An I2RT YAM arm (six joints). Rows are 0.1 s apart.
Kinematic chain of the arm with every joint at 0, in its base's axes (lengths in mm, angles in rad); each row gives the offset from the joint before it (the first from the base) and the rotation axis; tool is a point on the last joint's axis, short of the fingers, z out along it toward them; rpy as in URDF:
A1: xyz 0 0 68 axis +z
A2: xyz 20 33.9 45.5 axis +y
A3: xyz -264 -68.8 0 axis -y
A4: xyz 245 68.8 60 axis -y
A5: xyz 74 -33.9 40.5 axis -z
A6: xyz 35.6 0 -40.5 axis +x
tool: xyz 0 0 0 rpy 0 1.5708 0
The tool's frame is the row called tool.
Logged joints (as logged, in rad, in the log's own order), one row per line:
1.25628, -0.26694, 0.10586, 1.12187, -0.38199, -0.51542
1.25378, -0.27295, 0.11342, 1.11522, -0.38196, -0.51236
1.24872, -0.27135, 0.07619, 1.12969, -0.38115, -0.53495
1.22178, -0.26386, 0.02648, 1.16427, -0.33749, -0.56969
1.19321, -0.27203, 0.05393, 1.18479, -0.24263, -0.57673
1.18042, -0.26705, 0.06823, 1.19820, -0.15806, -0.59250
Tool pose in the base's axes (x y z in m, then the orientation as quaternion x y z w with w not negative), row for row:
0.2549, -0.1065, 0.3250, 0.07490, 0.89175, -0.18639, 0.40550
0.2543, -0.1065, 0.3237, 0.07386, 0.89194, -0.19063, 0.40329
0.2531, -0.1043, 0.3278, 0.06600, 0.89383, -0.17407, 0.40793
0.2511, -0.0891, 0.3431, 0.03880, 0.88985, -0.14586, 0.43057
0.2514, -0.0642, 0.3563, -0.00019, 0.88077, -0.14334, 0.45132
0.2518, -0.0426, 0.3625, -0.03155, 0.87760, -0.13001, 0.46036
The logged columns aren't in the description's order. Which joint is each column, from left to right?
Columns, left to right: A2, A6, A5, A3, A1, A4.
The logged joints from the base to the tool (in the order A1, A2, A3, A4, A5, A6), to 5 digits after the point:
-0.38199, 1.25628, 1.12187, -0.51542, 0.10586, -0.26694
-0.38196, 1.25378, 1.11522, -0.51236, 0.11342, -0.27295
-0.38115, 1.24872, 1.12969, -0.53495, 0.07619, -0.27135
-0.33749, 1.22178, 1.16427, -0.56969, 0.02648, -0.26386
-0.24263, 1.19321, 1.18479, -0.57673, 0.05393, -0.27203
-0.15806, 1.18042, 1.19820, -0.59250, 0.06823, -0.26705

